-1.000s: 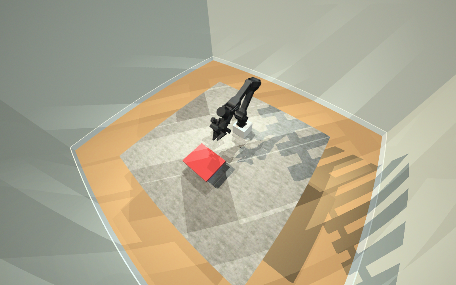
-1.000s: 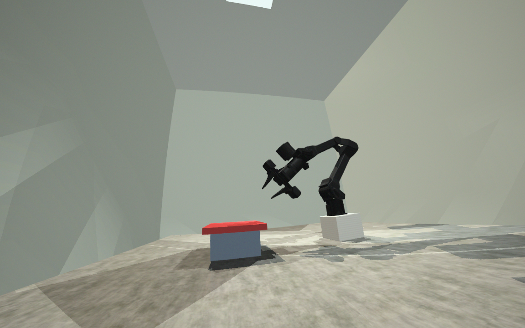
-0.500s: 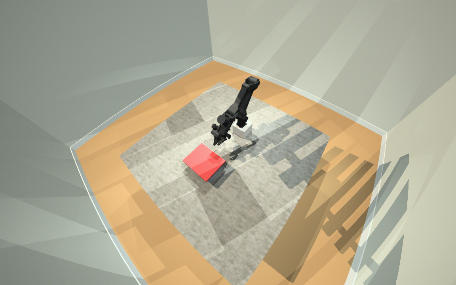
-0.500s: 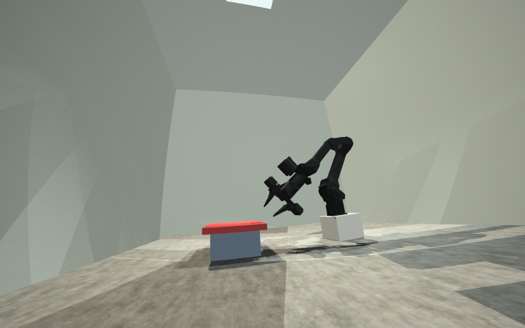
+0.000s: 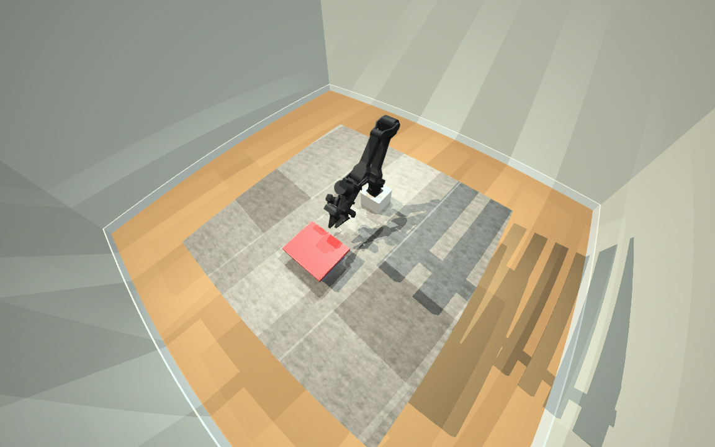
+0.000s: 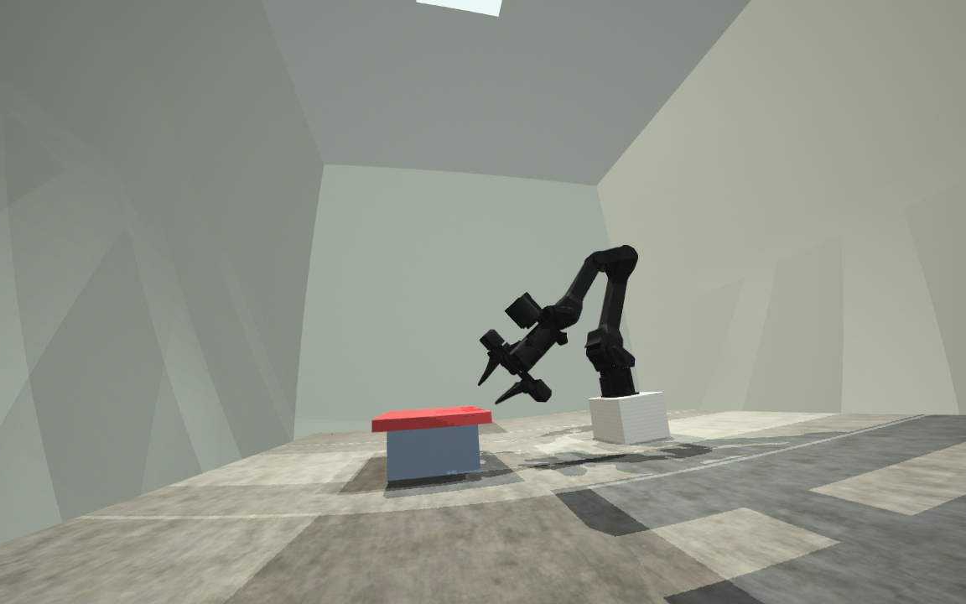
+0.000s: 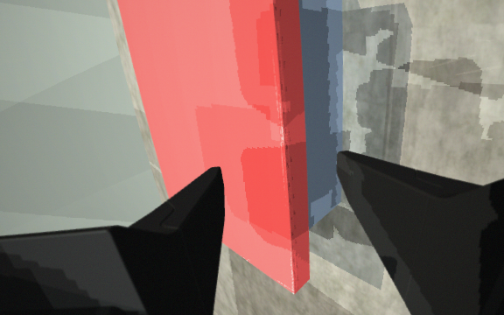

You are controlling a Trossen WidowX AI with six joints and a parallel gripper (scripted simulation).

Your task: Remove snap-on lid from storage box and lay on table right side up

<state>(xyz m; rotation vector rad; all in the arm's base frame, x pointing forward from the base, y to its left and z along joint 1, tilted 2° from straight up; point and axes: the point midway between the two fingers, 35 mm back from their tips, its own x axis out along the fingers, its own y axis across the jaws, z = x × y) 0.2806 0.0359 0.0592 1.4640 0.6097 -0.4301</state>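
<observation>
Right now the red lid is 11 cm ahead of my gripper tip, 3 cm below it and 2 cm to the left of it. The rest, counted from my gripper tip: blue-grey storage box: 11 cm ahead, 7 cm below, 2 cm to the left.
</observation>
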